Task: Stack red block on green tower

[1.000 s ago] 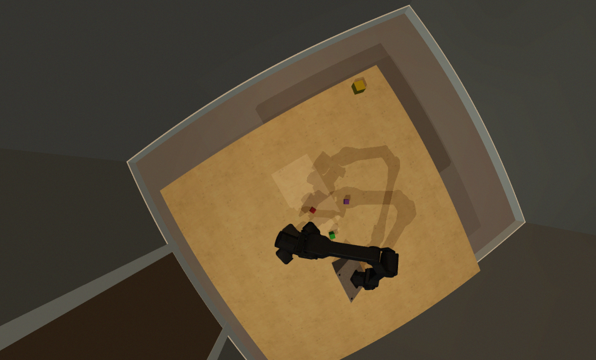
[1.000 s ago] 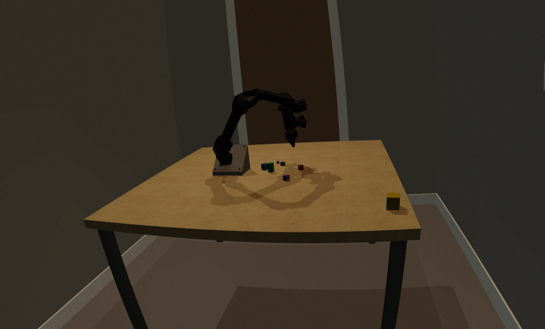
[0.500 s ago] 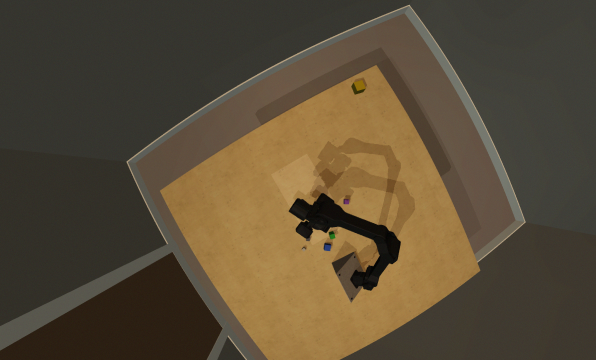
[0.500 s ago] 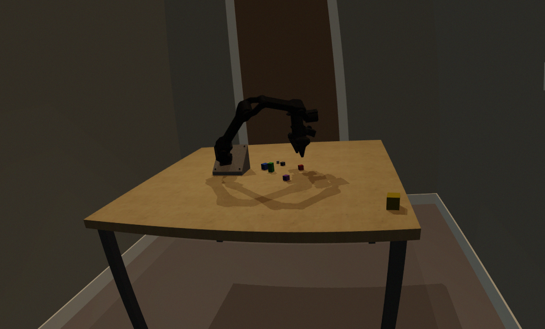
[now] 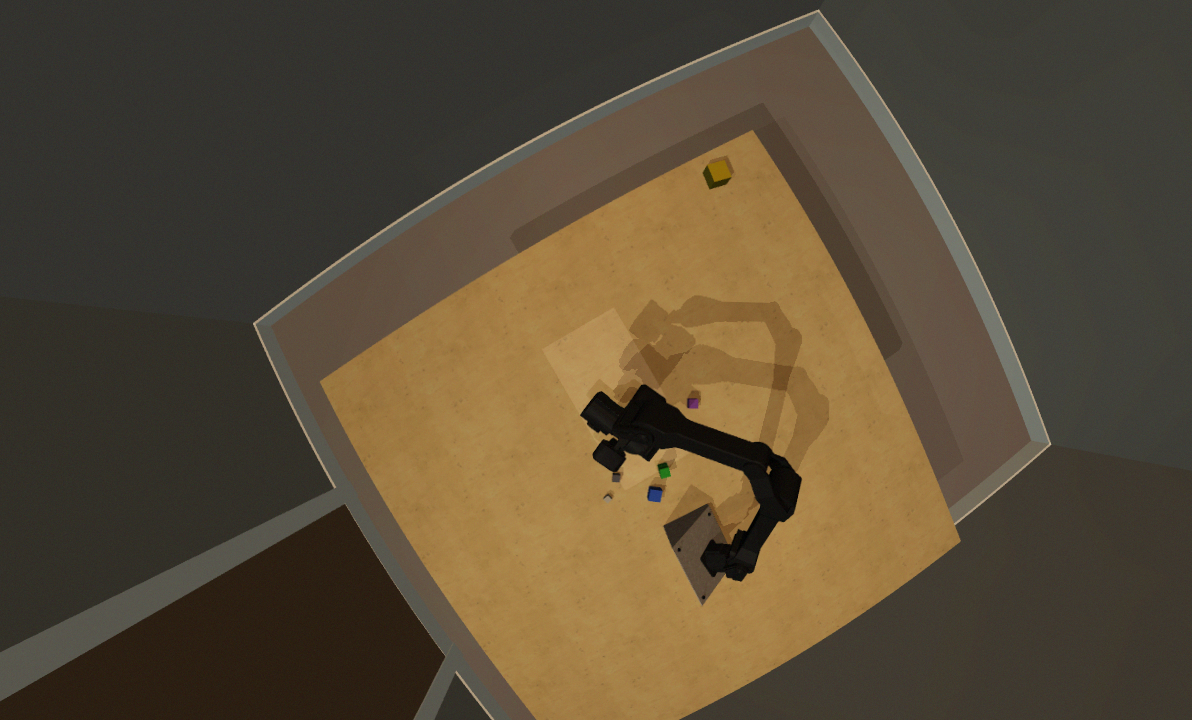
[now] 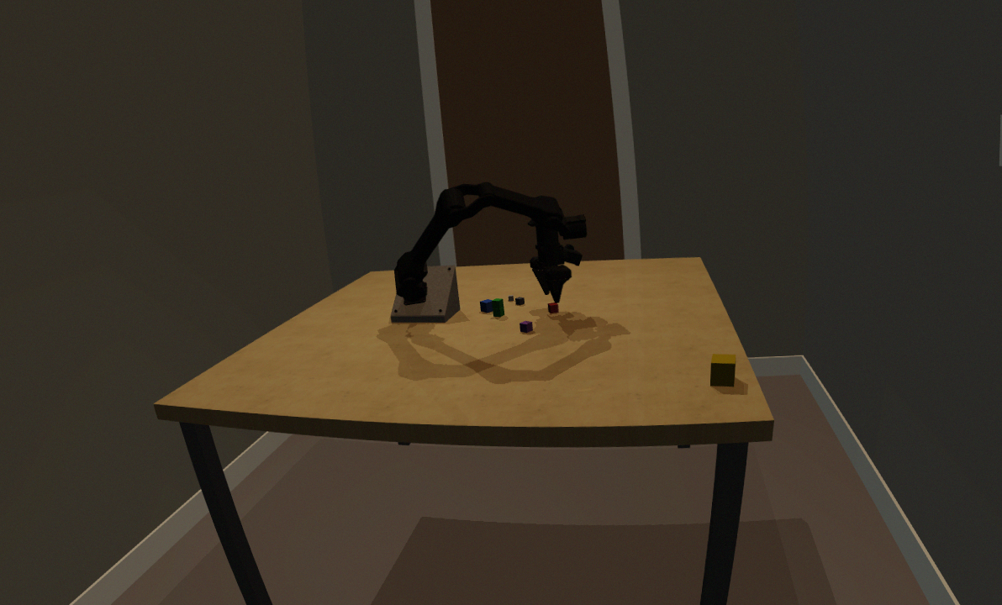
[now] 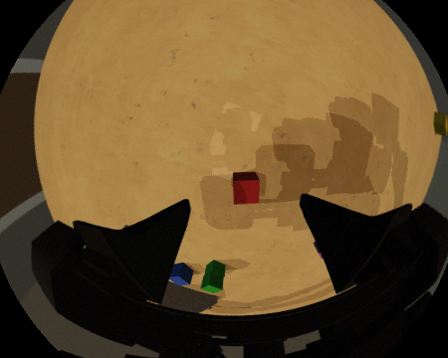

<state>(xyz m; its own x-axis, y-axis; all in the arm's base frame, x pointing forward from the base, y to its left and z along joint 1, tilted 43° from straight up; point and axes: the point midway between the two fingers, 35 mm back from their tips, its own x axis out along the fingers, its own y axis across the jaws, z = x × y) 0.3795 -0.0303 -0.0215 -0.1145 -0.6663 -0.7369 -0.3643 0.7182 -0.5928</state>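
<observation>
My gripper tip is 3 cm above the red block. The rest, counted from my gripper tip: blue block (19 cm behind, 4 cm to the left, 2 cm below); purple block (15 cm to the right, 5 cm behind, 3 cm below); large yellow block (52 cm to the right, 37 cm ahead, 1 cm below).
</observation>
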